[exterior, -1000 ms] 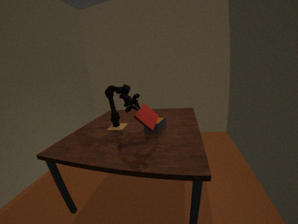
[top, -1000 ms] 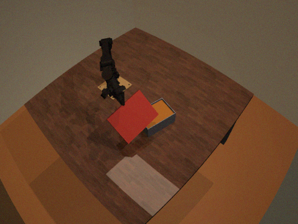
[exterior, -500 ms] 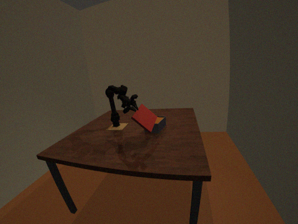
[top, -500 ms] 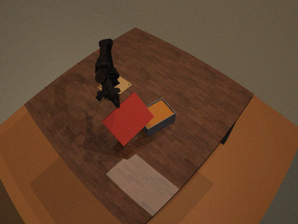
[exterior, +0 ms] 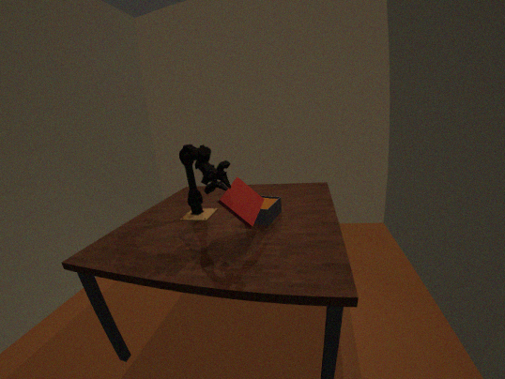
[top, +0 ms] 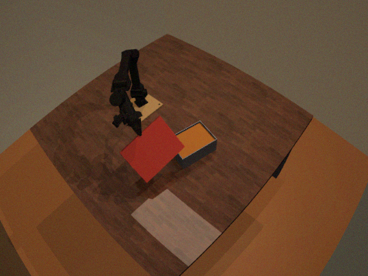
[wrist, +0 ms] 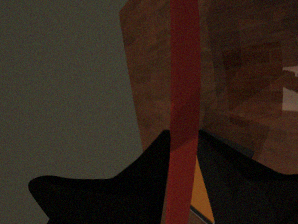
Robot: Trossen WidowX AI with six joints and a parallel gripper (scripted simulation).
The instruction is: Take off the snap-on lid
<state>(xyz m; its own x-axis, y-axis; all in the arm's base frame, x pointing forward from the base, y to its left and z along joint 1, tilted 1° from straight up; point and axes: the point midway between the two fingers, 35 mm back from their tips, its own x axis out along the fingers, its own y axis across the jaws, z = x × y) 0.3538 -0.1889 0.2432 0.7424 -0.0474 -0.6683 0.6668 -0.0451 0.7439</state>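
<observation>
My gripper tip is 6 cm short of the lid, 6 cm above it and 2 cm to the right of it. From my gripper tip the other things lie so: storage box 22 cm to the left, 19 cm below, 7 cm ahead.
</observation>
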